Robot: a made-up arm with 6 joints.
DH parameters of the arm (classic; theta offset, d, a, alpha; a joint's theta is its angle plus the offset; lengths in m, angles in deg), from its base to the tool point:
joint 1: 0 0.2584 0 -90
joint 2: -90 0 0.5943 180
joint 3: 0 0 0 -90
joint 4: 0 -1.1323 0 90
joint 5: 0 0.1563 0 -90
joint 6: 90 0 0 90
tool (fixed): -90 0 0 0
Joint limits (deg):
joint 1: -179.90..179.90
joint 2: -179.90..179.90
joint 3: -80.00..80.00
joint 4: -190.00..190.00
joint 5: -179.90..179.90
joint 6: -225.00..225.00
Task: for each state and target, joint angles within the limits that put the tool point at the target. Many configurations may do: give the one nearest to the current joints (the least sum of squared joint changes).
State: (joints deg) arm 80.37 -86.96 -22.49 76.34 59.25 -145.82
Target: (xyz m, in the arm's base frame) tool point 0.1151 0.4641 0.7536
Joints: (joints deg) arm 80.87 -82.05 -68.46 75.17 59.25 -145.82
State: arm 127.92 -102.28 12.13 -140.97 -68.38 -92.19
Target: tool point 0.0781 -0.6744 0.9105
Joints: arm 106.76 -139.17 -29.85 -139.95 -68.38 -92.19
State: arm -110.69 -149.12 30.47 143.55 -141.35 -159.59
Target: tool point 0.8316 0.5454 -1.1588
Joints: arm -139.94 -150.48 76.66 138.86 -141.35 -159.59
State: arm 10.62 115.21 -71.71 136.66 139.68 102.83
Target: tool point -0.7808 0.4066 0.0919
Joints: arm -19.93 161.00 -44.63 138.01 139.68 102.83
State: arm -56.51 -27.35 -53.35 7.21 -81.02 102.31
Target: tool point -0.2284 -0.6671 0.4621
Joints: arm -96.16 -45.60 -57.20 5.85 -81.02 102.31
